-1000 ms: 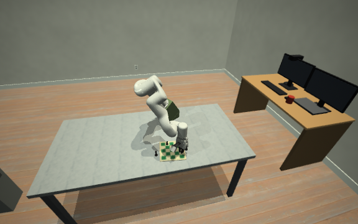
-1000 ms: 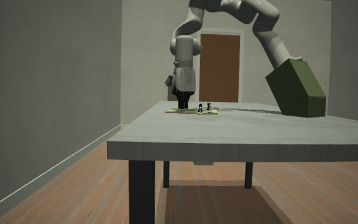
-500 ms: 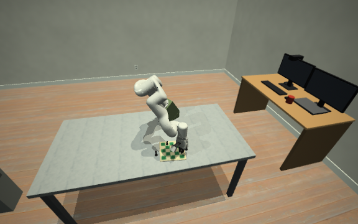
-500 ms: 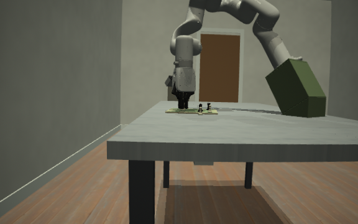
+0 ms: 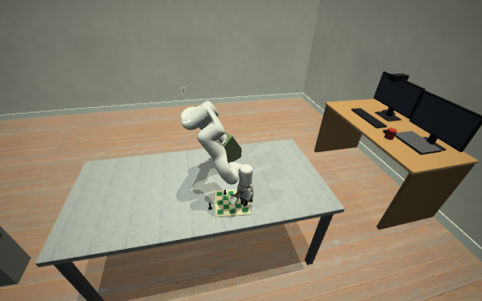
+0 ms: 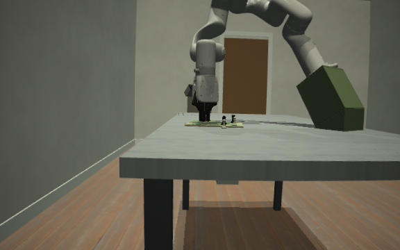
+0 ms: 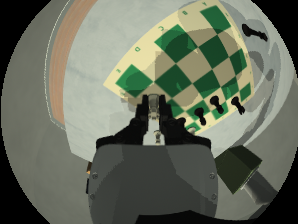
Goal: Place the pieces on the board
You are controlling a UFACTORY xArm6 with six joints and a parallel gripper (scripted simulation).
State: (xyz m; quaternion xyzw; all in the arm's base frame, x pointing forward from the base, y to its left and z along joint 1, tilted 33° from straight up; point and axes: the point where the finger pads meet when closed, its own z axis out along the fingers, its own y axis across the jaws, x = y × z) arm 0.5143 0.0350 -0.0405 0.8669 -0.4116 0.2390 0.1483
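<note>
The white rook lies 10 mm below my hand. Also, from my hand: chessboard (70 mm to the right, 50 mm behind, 40 mm below); black queen (210 mm to the right, 40 mm behind, 10 mm below).
</note>
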